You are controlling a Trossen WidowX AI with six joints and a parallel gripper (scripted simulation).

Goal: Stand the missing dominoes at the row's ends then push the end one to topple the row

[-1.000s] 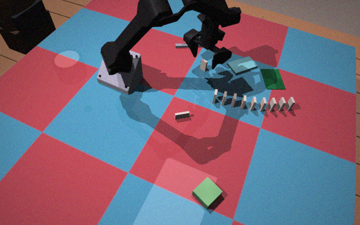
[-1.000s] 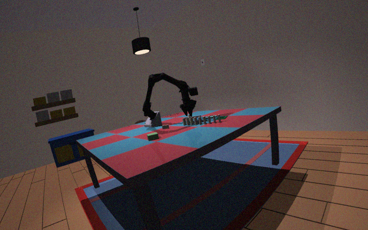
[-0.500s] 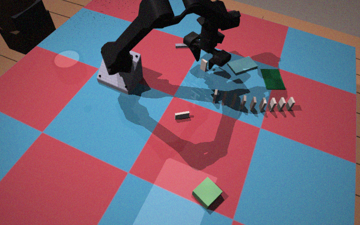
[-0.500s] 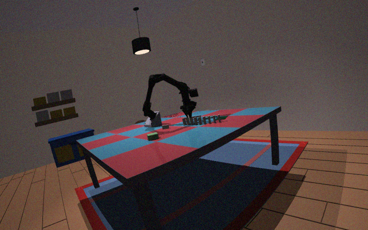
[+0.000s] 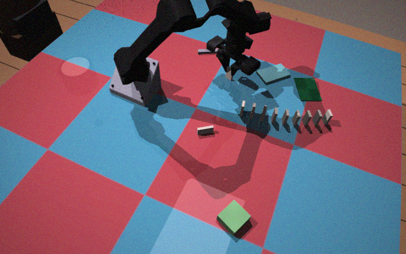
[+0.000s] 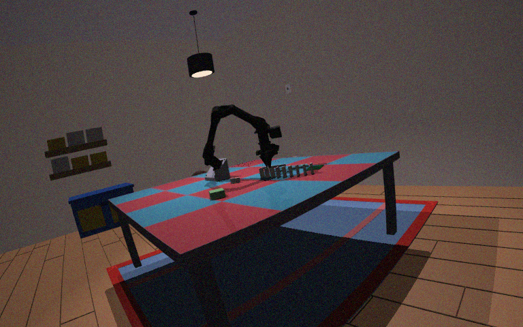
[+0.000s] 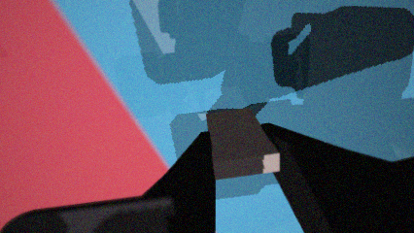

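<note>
Now: gripper tip 7 cm past the grey bar, 13 cm to the right of it and 2 cm above it. The rest, counted from my gripper tip: dark green flat tile (28 cm ahead, 4 cm to the left, 2 cm below); light blue flat tile (15 cm ahead, 7 cm to the left, 2 cm below); light green block (12 cm ahead, 49 cm to the right, 1 cm below).
</note>
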